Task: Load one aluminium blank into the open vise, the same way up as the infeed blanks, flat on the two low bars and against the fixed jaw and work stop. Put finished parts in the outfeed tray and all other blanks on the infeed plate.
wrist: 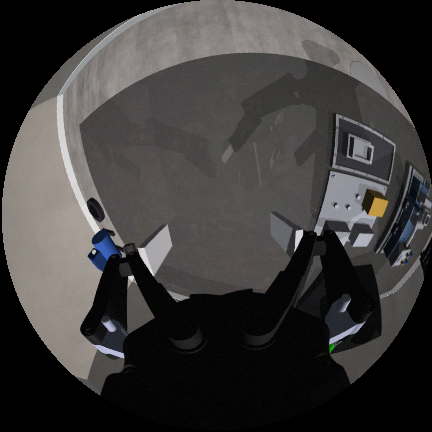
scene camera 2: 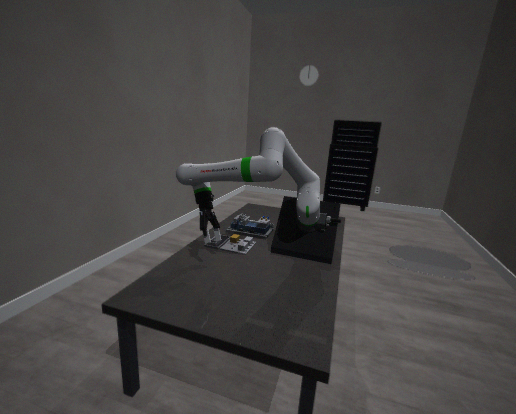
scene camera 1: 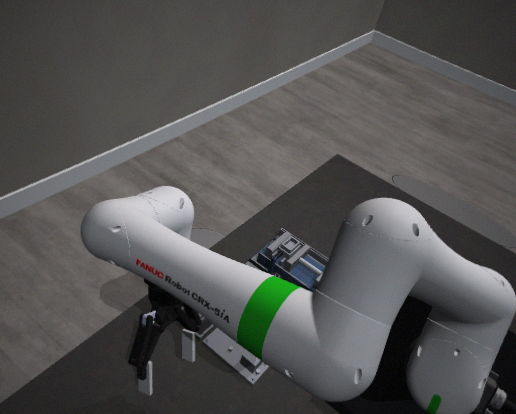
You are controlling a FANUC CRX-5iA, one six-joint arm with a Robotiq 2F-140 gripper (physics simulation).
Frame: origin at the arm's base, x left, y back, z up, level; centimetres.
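Seen in the pictures: gripper, fingertip midpoint: (wrist: pixel 219 229) (scene camera 2: pixel 213 241) (scene camera 1: pixel 168 374); arm's base at its link origin: (scene camera 2: pixel 309 221).
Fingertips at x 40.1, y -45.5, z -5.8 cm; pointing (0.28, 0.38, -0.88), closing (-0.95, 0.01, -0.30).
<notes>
Offsets run from my fingertips to a thing's top centre. Level surfaces: height alone.
My gripper (scene camera 1: pixel 167 362) (scene camera 2: pixel 211 236) (wrist: pixel 219 229) is open and empty, above the table beside the infeed plate. The light grey infeed plate (scene camera 1: pixel 237 361) (scene camera 2: pixel 232 247) (wrist: pixel 339 186) carries pins and two grey blanks; one blank {dy +9.5, dx -31.6, dz -8.7 cm} (scene camera 2: pixel 249 240) (wrist: pixel 361 235) stands near the right finger in the wrist view, the other {dy +9.1, dx -22.5, dz -8.7 cm} (scene camera 1: pixel 249 361) (wrist: pixel 337 230) partly behind that finger. A yellow block {dy +0.3, dx -31.7, dz -8.7 cm} (scene camera 2: pixel 234 238) (wrist: pixel 375 202) sits there too. The dark outfeed tray (wrist: pixel 383 156) holds a pocketed grey part {dy -9.8, dx -23.1, dz -9.0 cm} (wrist: pixel 360 149). The blue vise {dy +3.3, dx -54.8, dz -3.1 cm} (scene camera 1: pixel 301 273) (scene camera 2: pixel 251 226) (wrist: pixel 406 229) is partly hidden by the arm in scene camera 1.
The arm's black base plate (scene camera 2: pixel 300 248) stands on the table {dz -13.0 cm} (scene camera 2: pixel 225 300) to the right of the vise in scene camera 2. A black louvred panel (scene camera 2: pixel 351 165) stands behind the table. A blue cylindrical object (wrist: pixel 105 243) shows beyond the left finger in the wrist view.
</notes>
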